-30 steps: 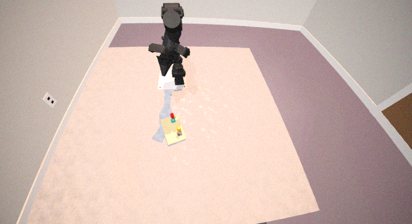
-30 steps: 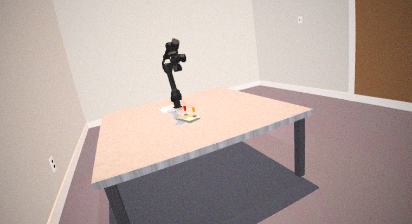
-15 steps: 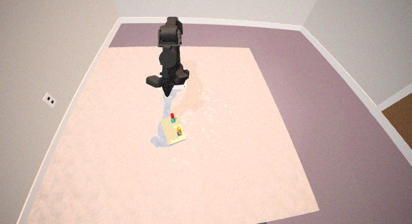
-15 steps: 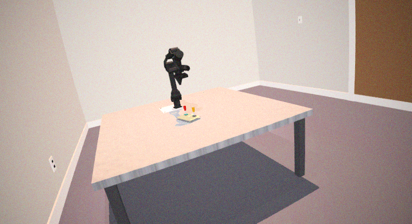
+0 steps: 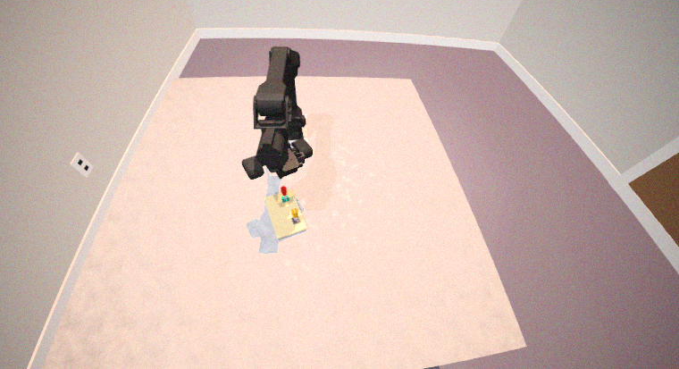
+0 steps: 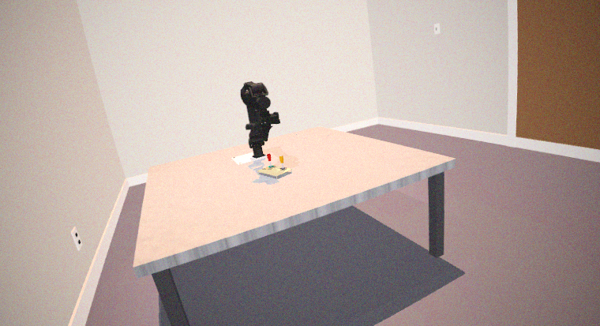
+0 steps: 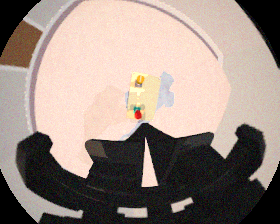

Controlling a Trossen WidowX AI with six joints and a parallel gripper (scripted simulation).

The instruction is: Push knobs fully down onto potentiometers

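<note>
My gripper tip is 8 cm above the red knob. Round my gripper tip: orange knob 8 cm below, 8 cm ahead, 3 cm to the left.
</note>
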